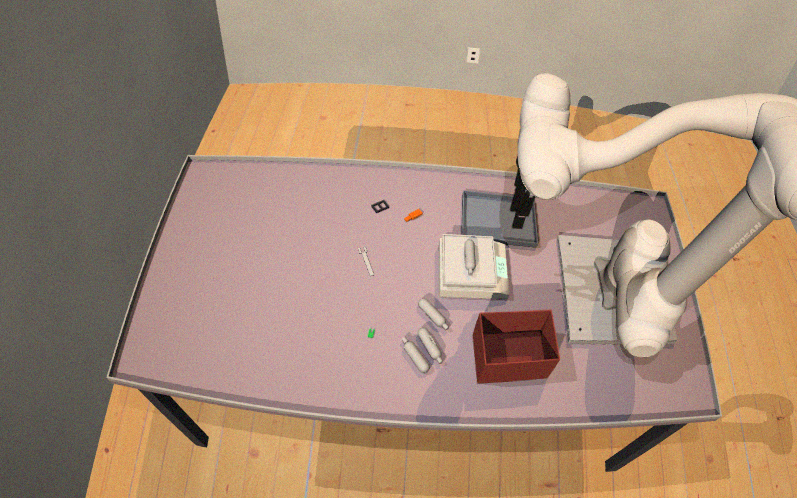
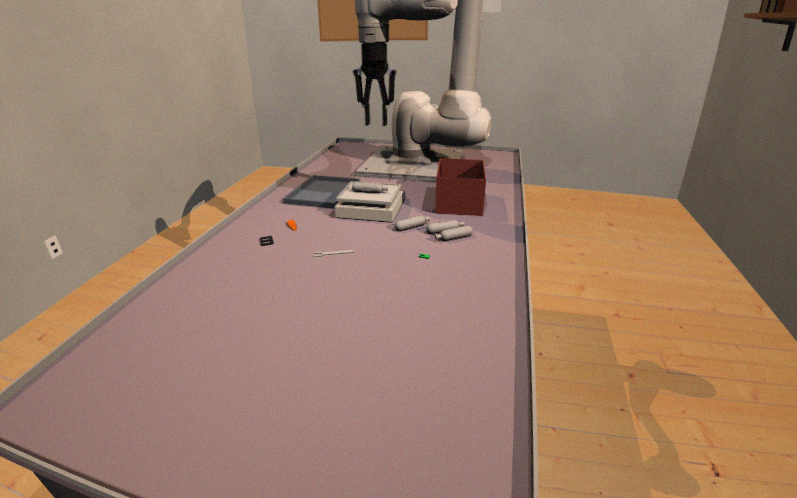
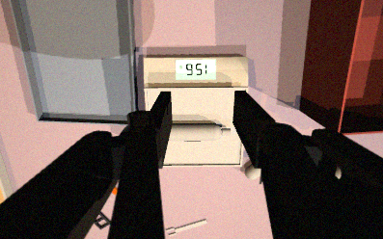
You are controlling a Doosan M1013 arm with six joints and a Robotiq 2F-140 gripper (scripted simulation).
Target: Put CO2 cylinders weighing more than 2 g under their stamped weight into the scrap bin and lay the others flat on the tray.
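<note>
The scale plate is 100 mm ahead of my hand and 230 mm below it. From my hand the other things lie so: grey tray 20 mm behind, 210 mm to the right, 280 mm below; then beige scale 90 mm ahead, 250 mm below; then red scrap bin 10 mm behind, 270 mm to the left, 250 mm below.
</note>
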